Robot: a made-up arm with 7 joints. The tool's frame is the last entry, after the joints. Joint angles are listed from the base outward. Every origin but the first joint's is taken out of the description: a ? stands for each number. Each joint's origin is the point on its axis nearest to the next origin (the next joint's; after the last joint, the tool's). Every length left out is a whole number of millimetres.
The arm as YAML. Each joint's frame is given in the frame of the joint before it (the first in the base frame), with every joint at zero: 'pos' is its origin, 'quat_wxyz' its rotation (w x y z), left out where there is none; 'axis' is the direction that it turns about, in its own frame. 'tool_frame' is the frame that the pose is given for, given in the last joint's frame.
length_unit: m
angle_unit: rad
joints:
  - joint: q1
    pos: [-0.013, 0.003, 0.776]
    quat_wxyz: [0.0, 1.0, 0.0, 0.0]
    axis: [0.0, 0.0, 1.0]
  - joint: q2
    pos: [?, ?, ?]
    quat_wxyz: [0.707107, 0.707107, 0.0, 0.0]
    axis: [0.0, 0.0, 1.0]
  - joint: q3
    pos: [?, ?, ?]
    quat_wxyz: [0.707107, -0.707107, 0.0, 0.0]
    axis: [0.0, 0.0, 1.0]
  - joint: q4
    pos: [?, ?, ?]
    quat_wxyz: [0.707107, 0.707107, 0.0, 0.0]
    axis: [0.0, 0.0, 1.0]
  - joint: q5
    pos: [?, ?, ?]
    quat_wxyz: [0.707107, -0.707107, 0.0, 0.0]
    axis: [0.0, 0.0, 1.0]
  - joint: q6
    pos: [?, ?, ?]
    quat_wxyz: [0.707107, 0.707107, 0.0, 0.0]
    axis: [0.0, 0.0, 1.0]
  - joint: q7
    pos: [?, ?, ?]
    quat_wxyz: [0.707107, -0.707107, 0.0, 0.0]
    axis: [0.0, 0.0, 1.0]
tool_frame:
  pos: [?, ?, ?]
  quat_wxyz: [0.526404, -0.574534, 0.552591, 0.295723]
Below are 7 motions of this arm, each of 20 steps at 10 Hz.
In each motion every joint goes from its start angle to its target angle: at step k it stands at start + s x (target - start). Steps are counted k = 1, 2, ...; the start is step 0. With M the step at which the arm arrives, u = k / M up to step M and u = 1 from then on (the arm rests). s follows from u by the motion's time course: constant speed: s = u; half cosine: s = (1 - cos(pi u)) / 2; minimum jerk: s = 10 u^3 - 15 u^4 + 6 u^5.
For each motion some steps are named. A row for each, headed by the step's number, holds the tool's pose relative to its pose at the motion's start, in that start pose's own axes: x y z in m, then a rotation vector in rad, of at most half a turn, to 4 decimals.
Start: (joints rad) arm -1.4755 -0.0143 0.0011 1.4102 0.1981 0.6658 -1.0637
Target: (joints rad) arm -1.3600 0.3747 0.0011 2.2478 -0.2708 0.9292 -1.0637
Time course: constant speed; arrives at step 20
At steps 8, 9, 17, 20:
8: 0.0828 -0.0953 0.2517 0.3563 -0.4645 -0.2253
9: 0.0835 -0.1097 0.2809 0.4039 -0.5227 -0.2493
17: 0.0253 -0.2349 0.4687 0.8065 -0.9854 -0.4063
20: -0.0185 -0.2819 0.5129 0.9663 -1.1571 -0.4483

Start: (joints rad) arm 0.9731 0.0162 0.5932 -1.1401 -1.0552 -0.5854 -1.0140
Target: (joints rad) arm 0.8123 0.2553 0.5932 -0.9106 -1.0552 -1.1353 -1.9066
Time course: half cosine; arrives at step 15
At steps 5, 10, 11, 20:
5: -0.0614 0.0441 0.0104 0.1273 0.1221 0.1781
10: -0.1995 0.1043 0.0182 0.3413 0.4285 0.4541
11: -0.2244 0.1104 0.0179 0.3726 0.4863 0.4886
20: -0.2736 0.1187 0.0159 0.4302 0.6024 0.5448

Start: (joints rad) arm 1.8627 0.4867 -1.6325 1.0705 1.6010 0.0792 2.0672
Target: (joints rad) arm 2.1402 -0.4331 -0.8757 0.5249 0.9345 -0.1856 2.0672
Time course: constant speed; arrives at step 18
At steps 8, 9, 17, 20:
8: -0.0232 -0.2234 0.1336 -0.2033 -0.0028 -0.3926
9: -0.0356 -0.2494 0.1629 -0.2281 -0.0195 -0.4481
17: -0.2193 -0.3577 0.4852 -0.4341 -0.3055 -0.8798
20: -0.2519 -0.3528 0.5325 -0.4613 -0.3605 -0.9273

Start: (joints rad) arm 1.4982 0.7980 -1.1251 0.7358 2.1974 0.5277 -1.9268
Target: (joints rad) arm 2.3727 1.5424 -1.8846 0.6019 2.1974 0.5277 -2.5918
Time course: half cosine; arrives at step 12
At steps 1, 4, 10, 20:
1: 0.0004 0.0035 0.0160 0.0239 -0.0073 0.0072
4: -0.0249 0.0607 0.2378 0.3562 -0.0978 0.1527
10: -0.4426 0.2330 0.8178 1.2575 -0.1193 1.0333
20: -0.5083 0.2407 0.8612 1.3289 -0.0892 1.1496

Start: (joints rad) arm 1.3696 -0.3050 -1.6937 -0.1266 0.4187 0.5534 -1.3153
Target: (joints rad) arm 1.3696 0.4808 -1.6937 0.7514 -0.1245 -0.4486 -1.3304
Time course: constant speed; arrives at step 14
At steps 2, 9, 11, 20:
2: -0.0098 0.0901 0.0863 0.0806 0.0224 0.0467
9: -0.1787 0.3601 0.3894 0.3751 0.1419 0.3837
11: -0.2604 0.4150 0.4708 0.4448 0.1798 0.5289
20: -0.4042 0.4707 0.5838 0.5239 0.2288 0.7818

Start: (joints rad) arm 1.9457 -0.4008 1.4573 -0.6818 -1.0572 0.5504 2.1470
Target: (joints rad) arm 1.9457 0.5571 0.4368 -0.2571 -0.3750 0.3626 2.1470
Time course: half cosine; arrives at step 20
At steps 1, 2, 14, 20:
1: 0.0023 0.0021 -0.0027 0.0043 0.0023 0.0018
2: 0.0091 0.0083 -0.0108 0.0171 0.0092 0.0070
14: 0.1248 0.4595 -0.5637 0.3844 0.6076 0.2501
20: 0.0382 0.6303 -0.7367 0.4124 0.8282 0.3425

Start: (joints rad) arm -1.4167 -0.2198 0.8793 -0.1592 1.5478 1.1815 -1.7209
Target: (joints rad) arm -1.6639 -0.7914 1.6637 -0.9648 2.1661 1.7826 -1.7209
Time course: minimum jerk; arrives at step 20
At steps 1, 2, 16, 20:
1: 0.0002 0.0013 0.0000 0.0002 -0.0003 0.0022
2: 0.0015 0.0094 0.0000 0.0012 -0.0020 0.0164
16: -0.2352 0.6528 0.1373 0.2208 -0.2112 1.7484
20: -0.2578 0.6603 0.1476 0.2378 -0.2053 1.8475

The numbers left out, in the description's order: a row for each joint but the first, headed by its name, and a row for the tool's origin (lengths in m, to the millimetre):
q2: -0.02 -0.034 0.0
q3: -0.02 -0.576 0.0
q4: -0.018 -0.004 0.0
q5: 0.015 -0.485 0.0
q6: 0.014 -0.039 0.0
q7: 0.013 -0.15 0.0
tool: 0.0 0.016 0.0

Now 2 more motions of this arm.
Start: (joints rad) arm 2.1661 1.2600 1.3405 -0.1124 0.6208 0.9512 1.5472
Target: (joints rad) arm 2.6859 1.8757 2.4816 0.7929 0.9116 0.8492 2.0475
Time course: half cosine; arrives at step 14
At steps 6, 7, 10, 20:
6: 0.1529 0.2537 -0.3130 -0.8927 -0.0357 -0.4828
7: 0.1917 0.2762 -0.4036 -1.1358 -0.0513 -0.6178
10: 0.2627 0.2587 -0.6010 -1.7634 -0.1040 -1.0065
20: 0.2712 0.2212 -0.6676 -2.0868 -0.1362 -1.2598

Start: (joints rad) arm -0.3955 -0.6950 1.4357 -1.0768 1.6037 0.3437 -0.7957
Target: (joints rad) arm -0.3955 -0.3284 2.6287 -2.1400 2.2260 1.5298 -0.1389
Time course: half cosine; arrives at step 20
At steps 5, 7, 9, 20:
5: -0.0791 0.1300 -0.0525 -0.1292 -0.1539 0.1238
7: -0.1735 0.2292 -0.0963 -0.1767 -0.2910 0.2398
9: -0.3095 0.3207 -0.1382 -0.1537 -0.4433 0.3699
20: -0.8481 0.3459 -0.1196 0.5430 -0.6201 0.5183

